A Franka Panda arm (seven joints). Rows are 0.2 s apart.
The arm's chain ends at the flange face. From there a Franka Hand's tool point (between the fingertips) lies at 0.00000 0.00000 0.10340 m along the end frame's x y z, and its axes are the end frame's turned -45 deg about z.
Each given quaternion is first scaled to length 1.
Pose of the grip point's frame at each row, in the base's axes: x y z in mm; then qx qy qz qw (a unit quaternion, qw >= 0):
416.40 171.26 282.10 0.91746 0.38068 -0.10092 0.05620
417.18 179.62 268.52 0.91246 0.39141 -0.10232 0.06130
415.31 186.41 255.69 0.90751 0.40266 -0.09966 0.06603
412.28 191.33 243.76 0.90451 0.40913 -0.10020 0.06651
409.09 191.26 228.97 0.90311 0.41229 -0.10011 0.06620
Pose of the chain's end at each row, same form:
431.12 189.87 382.74 0.99331 0.00061 -0.07173 0.09054
431.53 199.47 368.98 0.99278 0.01243 -0.07107 0.09579
428.52 207.10 356.13 0.99252 0.02472 -0.06681 0.09914
425.40 212.25 344.17 0.99223 0.03185 -0.06712 0.09979
422.14 212.16 329.39 0.99214 0.03530 -0.06716 0.09947

